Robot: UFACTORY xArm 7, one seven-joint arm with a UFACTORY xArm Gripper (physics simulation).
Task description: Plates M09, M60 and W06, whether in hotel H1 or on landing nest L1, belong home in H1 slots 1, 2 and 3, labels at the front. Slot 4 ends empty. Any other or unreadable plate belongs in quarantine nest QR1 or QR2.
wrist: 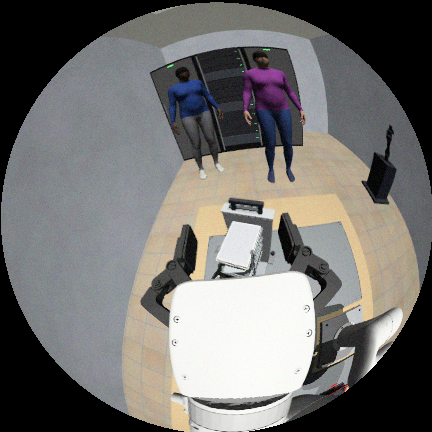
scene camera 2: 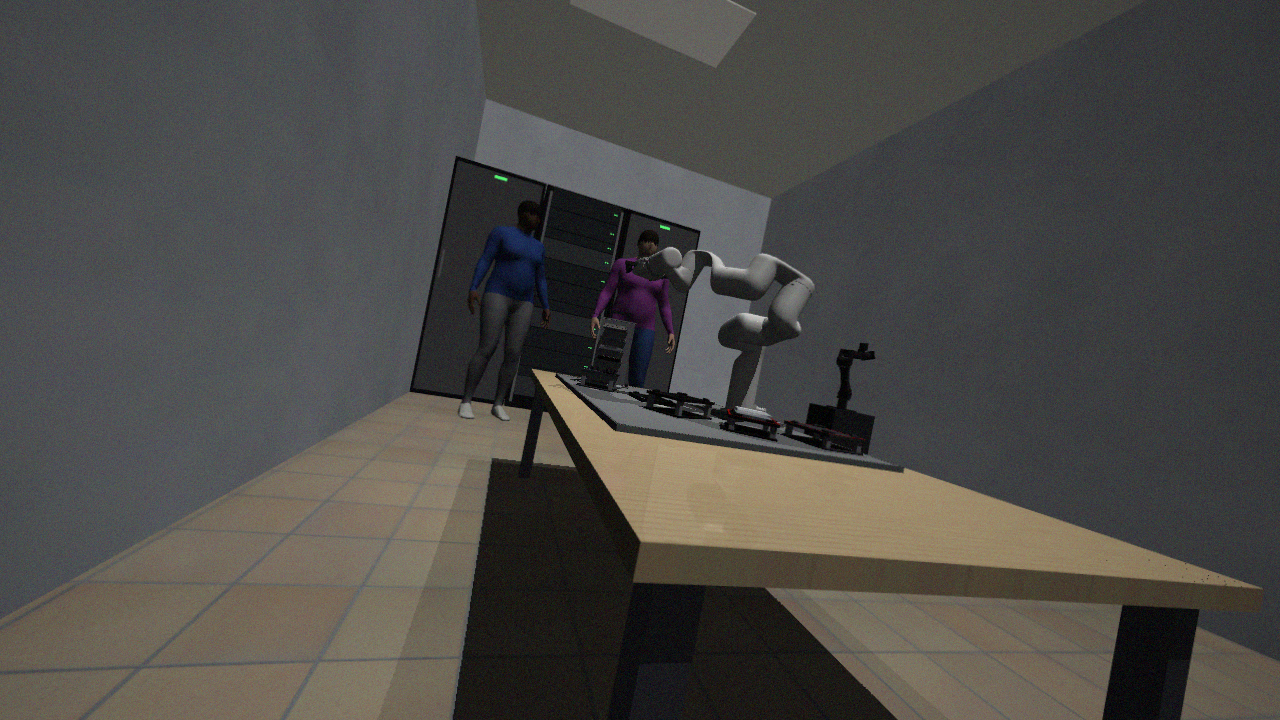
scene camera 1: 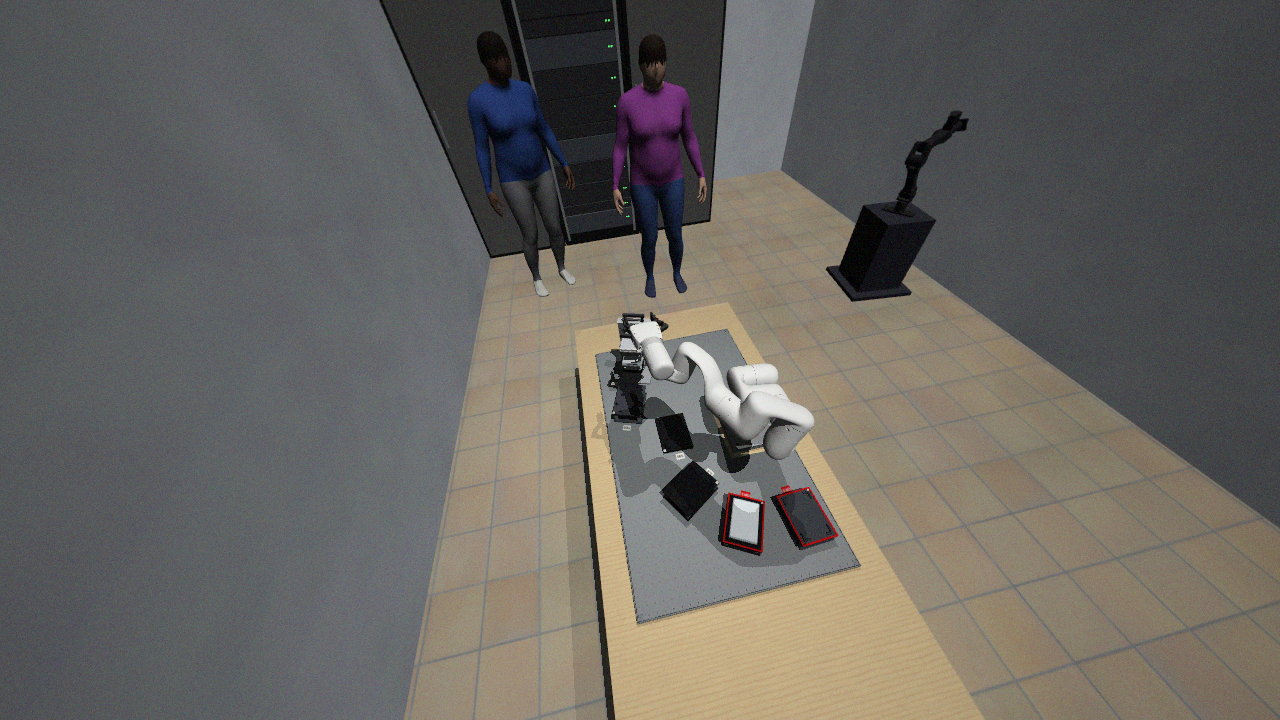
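Hotel H1 is the upright grey rack with a pale top at the back left. Its slot contents and labels cannot be made out. My gripper is open and empty above the hotel, its fingers left and right of it in the wrist view. A white plate lies in a red-edged nest; its label is unreadable. Another red-edged nest holds no visible plate. Which is QR1 or QR2 cannot be told. L1's label is unreadable.
Dark nests or pads stand on the grey mat in front of the hotel. The arm's base is at the mat's right. Two people stand behind the table. A black arm on a pedestal is at the right.
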